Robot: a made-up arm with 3 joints. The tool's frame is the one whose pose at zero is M.
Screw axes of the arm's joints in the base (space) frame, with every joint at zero. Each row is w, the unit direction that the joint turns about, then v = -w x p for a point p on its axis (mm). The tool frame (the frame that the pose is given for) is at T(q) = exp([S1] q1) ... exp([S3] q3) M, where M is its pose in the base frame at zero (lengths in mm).
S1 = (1, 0, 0, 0, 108, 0)
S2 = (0, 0, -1, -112, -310, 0)
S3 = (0, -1, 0, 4, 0, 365)
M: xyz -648 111 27 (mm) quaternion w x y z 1 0 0 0
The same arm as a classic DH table. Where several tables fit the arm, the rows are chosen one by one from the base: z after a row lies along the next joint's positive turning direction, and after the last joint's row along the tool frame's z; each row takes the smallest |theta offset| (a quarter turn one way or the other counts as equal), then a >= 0, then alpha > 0; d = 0 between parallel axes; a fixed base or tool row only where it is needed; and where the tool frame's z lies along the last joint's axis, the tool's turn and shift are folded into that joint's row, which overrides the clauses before.
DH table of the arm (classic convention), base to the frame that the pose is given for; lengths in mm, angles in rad. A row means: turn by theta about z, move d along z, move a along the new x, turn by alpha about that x. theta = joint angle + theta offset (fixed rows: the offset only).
base (fixed): a 0  alpha 1.5708  d 108  theta0 1.5708
joint 1: a 112  alpha 1.5708  d -310  theta0 0
joint 2: a 55  alpha 1.5708  d 104  theta0 -1.5708
joint 3: a 283  alpha 1.5708  d 1  theta0 0
tool (fixed): a 0  alpha 0  d 23  theta0 3.1416

